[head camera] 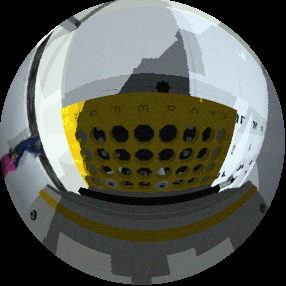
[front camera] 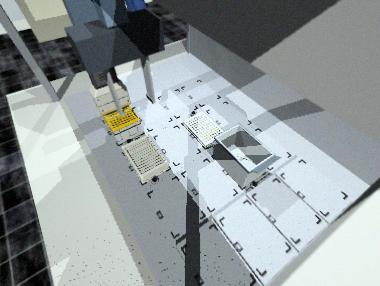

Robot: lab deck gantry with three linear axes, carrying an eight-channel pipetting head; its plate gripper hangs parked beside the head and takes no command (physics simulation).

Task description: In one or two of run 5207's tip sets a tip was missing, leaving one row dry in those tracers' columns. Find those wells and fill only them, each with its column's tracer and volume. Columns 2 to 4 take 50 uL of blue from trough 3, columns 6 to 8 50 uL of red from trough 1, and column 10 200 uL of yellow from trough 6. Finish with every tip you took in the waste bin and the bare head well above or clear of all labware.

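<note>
The yellow tip rack stands at the left of the front view. The cream lower block of the pipetting head is low at its back edge. In the head view many rack holes are dark; two pale grey tip rims show near the bottom. The nozzles are hidden. The white well plate lies mid-deck with a faint yellow line of wells. The pale trough rack is in front of the tip rack; its liquids cannot be made out. The waste bin stands right of the plate. My parked gripper is open, its fingers apart.
A dark carriage hangs above the head and gripper. A grey upright post crosses the front of the front view. A wall rises behind the deck at the right. A person in pink shows at the head view's left edge.
</note>
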